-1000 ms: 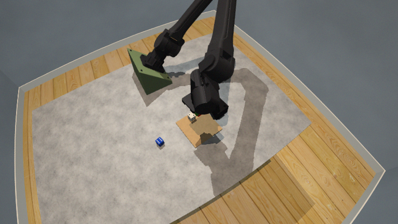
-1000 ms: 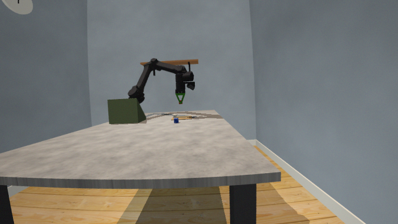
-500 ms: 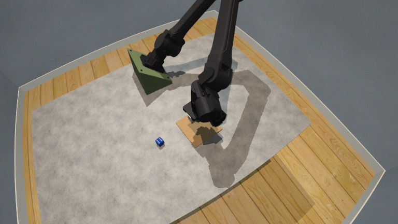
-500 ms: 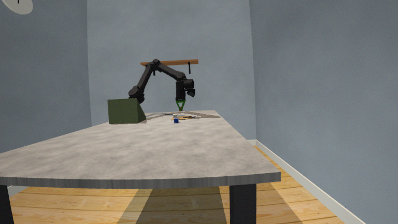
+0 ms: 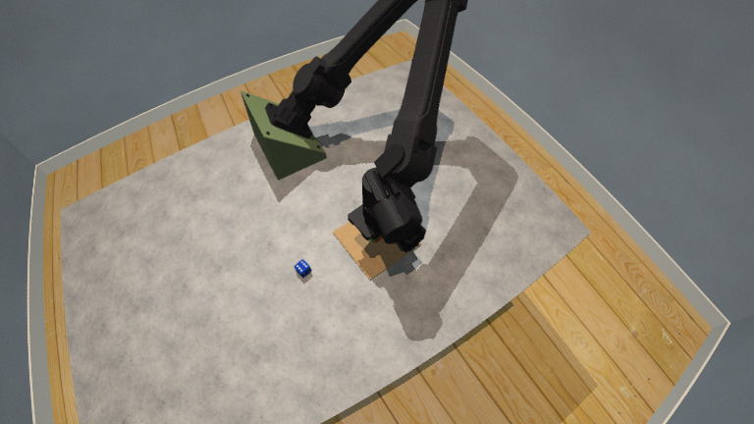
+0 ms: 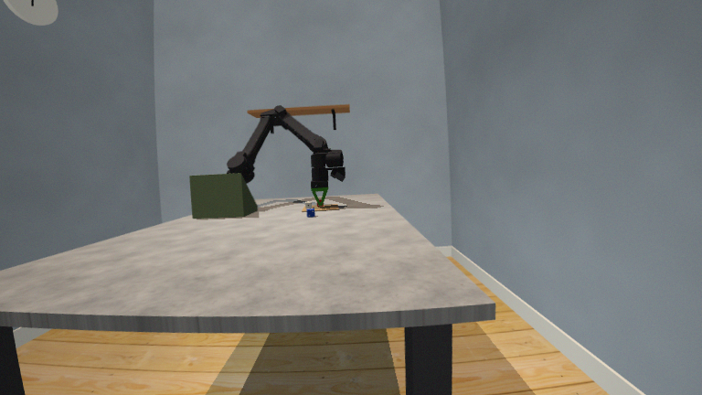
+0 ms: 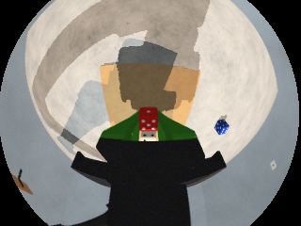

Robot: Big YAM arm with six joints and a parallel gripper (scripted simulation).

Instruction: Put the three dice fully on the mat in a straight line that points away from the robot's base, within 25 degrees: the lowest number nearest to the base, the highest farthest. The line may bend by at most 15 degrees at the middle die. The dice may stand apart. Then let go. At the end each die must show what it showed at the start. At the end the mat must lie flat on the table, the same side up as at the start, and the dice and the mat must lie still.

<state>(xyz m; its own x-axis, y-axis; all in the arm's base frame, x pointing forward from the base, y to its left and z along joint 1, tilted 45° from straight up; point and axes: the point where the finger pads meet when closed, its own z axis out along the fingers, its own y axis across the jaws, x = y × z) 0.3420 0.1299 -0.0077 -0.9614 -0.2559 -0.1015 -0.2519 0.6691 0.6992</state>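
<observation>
Now: the red die right at my hand. From my hand the other things lie so: tan mat (20 mm below); white die (50 mm behind, 10 mm to the right); blue die (10 mm ahead, 170 mm to the right, 10 mm below).
</observation>
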